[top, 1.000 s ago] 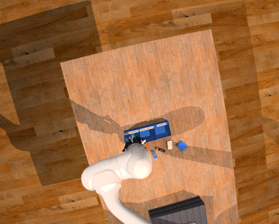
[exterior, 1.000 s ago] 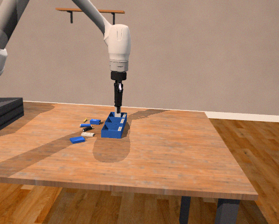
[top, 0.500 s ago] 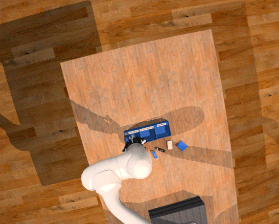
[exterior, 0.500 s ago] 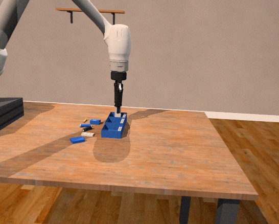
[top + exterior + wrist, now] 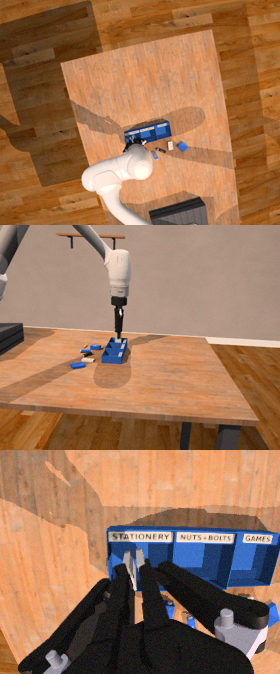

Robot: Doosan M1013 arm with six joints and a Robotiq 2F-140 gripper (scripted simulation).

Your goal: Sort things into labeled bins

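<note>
Now: the white domino 7 cm behind my hand, 22 cm to the right of it and 4 cm below it. From my hand the other things lie so: blue three-compartment bin row (2 cm ahead, 9 cm to the right, 3 cm below); blue rectangular battery (8 cm behind, 6 cm to the right, 4 cm below); small yellow piece (15 cm behind, 5 cm to the right, 4 cm below).
</note>
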